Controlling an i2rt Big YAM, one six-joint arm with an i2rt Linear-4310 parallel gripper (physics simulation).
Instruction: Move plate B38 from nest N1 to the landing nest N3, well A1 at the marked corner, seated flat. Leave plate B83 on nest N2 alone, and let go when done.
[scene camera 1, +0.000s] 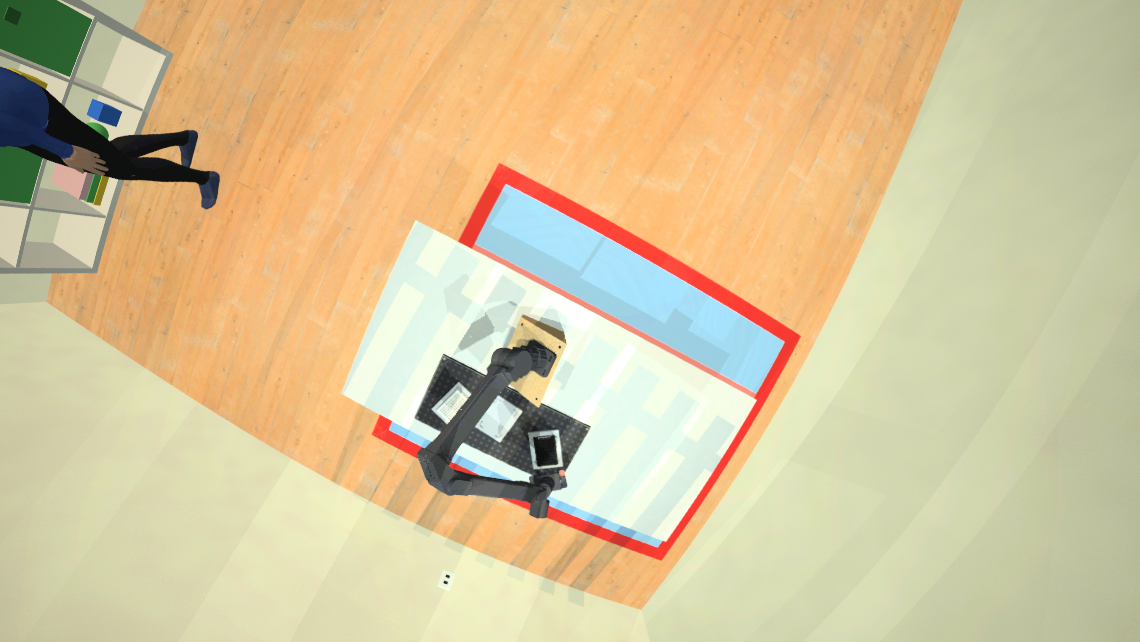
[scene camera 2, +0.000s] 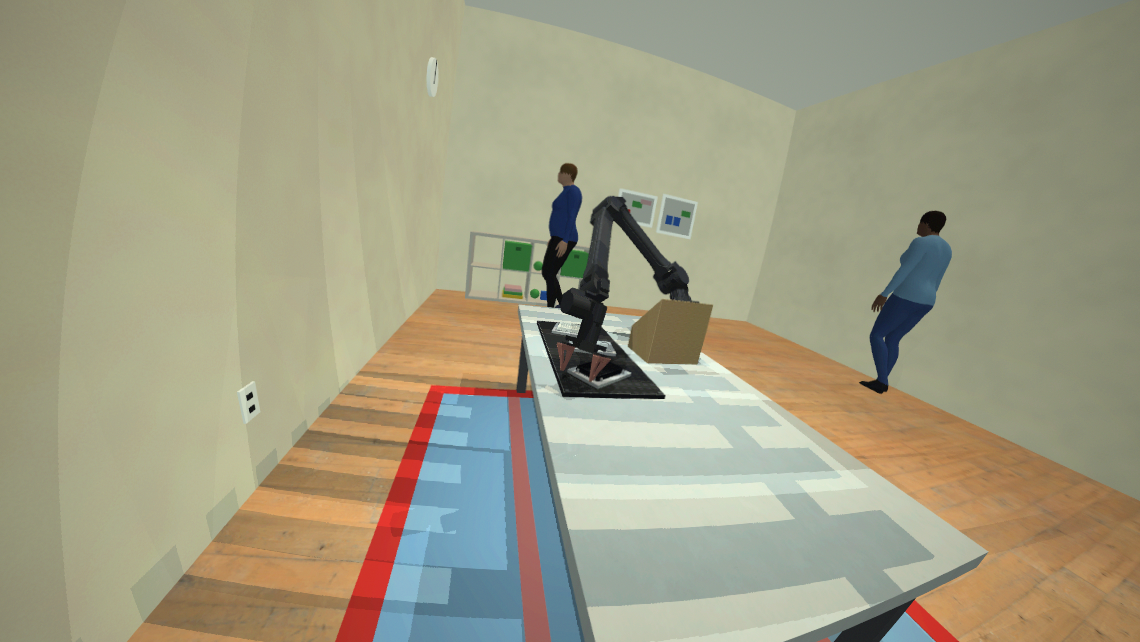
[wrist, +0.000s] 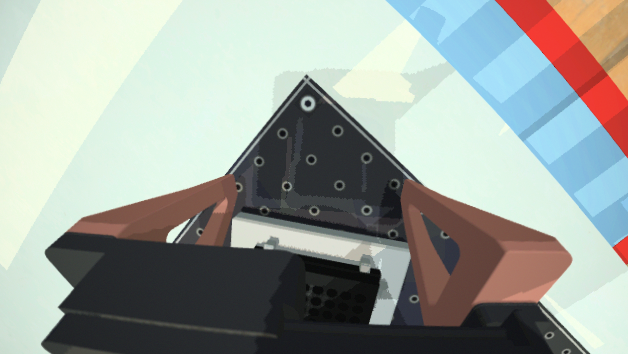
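My gripper (scene camera 1: 547, 478) (scene camera 2: 579, 374) (wrist: 317, 186) is open, pointing down over the end nest, with its fingertips apart on either side of that nest in the wrist view. A black well plate (scene camera 1: 545, 450) (scene camera 2: 603, 371) (wrist: 342, 300) sits in this pale nest (scene camera 1: 532, 451) (wrist: 320, 235); the gripper body hides part of it in the wrist view. A white plate (scene camera 1: 452, 403) (scene camera 2: 568, 327) is on the nest at the other end. The middle nest (scene camera 1: 500, 419) is pale; I cannot tell whether it holds a plate. Plate names, nest labels and the A1 corner mark are not readable.
The nests stand on a black perforated board (scene camera 1: 437, 382) (scene camera 2: 638, 389) (wrist: 320, 142) on the pale table (scene camera 1: 638, 414) (scene camera 2: 717, 510). A wooden block (scene camera 1: 532, 390) (scene camera 2: 678, 334) stands beside the board near the arm's base. Two people (scene camera 2: 564, 211) (scene camera 2: 925, 271) stand away from the table.
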